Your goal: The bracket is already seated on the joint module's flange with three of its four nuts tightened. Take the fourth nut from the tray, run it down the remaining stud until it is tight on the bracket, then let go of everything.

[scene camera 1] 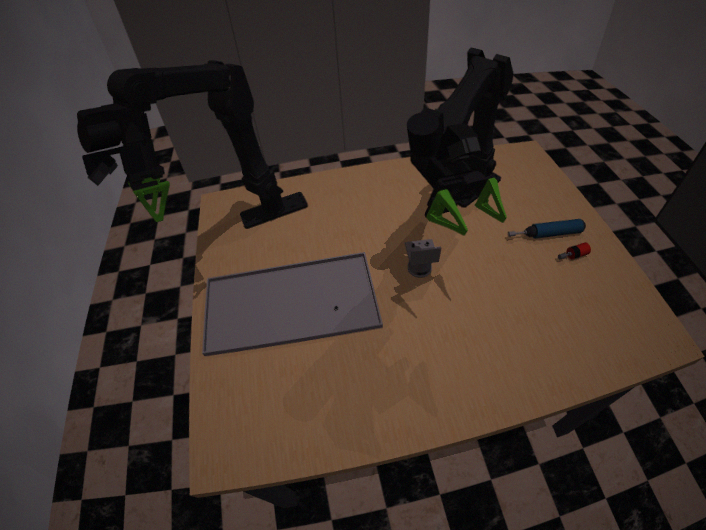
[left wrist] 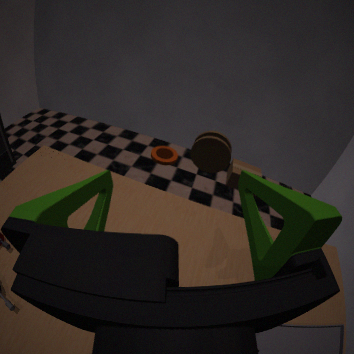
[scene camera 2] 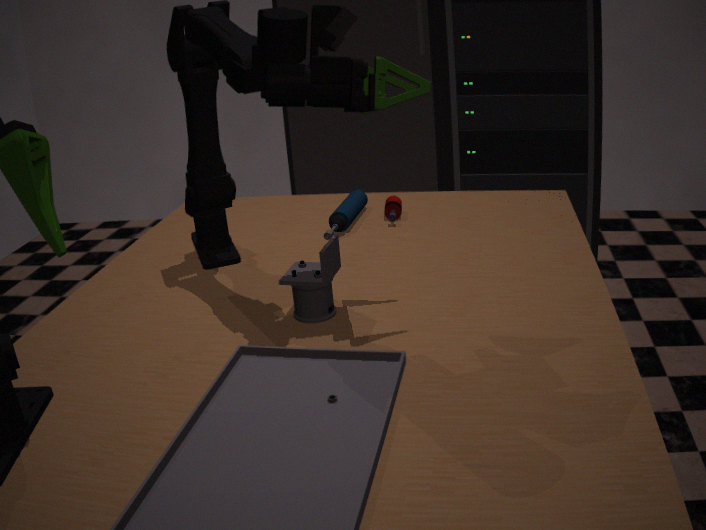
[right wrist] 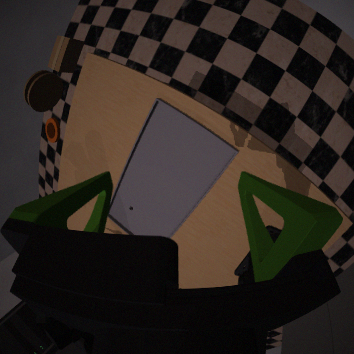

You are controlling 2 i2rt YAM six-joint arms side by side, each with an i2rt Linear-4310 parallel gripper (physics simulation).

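Where they show: left gripper, between the fingertips: [scene camera 1: 486,226] [left wrist: 175,177] [scene camera 2: 422,89]; right gripper, between the fingertips: [scene camera 1: 156,216] [scene camera 2: 1,296] [right wrist: 175,178]; left arm's base, origin of its link: [scene camera 2: 214,249]; right arm's base, origin of its link: [scene camera 1: 274,210] [scene camera 2: 5,436].
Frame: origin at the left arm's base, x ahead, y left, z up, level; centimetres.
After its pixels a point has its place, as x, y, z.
The fourth nut [scene camera 1: 335,308] @(4.7, -59.8, 0.9) [scene camera 2: 332,398] @(4.5, -59.8, 0.9) [right wrist: 131,208] @(4.1, -59.6, 0.8) lies small and dark in the grey tray [scene camera 1: 293,340] @(5.0, -72.4, 1.1) [scene camera 2: 322,353] @(6.5, -49.7, 1.1) [right wrist: 200,200] @(-17.2, -66.7, 1.6). The grey bracket [scene camera 1: 432,253] @(13.3, -36.7, 9.5) [scene camera 2: 330,261] @(11.8, -38.8, 8.7), an angled plate with an upright wall, sits on the round joint module [scene camera 1: 420,266] @(11.4, -38.1, 4.2) [scene camera 2: 313,302] @(8.8, -38.7, 3.1), which stands upright on the table. Small dark nuts or stud tips show on its top; which stud is bare is too small to tell. My left gripper [scene camera 1: 485,225] @(26.3, -40.5, 31.0) [left wrist: 175,177] @(26.3, -40.5, 31.0) is open and empty, raised above and behind the module. My right gripper [right wrist: 175,178] @(-21.7, -82.8, 29.0) is open and empty, raised high beyond the tray's left side in scene camera 1.
A blue driver [scene camera 1: 558,228] @(28.7, 0.4, 3.6) [scene camera 2: 349,209] @(26.8, -2.4, 3.6) and a shorter red driver [scene camera 1: 579,250] @(37.0, -2.1, 3.2) [scene camera 2: 392,205] @(35.5, -3.3, 3.1) lie on the table [scene camera 1: 513,342] @(39.3, -35.9, 0.0) [scene camera 2: 484,273] @(37.9, -35.5, 0.0), right of the module in scene camera 1. The tray has a low raised rim. Both arms' bases stand along the table's far side in that view.
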